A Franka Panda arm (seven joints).
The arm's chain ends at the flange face. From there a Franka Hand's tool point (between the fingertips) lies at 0.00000 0.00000 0.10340 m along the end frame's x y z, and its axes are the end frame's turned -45 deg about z.
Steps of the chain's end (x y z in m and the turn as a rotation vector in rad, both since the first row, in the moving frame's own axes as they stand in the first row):
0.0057, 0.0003, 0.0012, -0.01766, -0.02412, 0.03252
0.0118, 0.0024, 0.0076, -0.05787, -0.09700, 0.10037
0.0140, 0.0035, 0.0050, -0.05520, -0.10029, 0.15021
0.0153, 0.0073, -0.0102, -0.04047, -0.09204, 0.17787
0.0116, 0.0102, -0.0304, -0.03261, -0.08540, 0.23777
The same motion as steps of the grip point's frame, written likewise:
0.0008, 0.0037, 0.0012, 0.00457, -0.02954, 0.03252
-0.0045, 0.0066, 0.0069, 0.02767, -0.10951, 0.10037
-0.0036, 0.0082, 0.0043, 0.03188, -0.10995, 0.15021
-0.0036, 0.0114, -0.0107, 0.03647, -0.09370, 0.17787
-0.0071, 0.0106, -0.0308, 0.03733, -0.08345, 0.23777

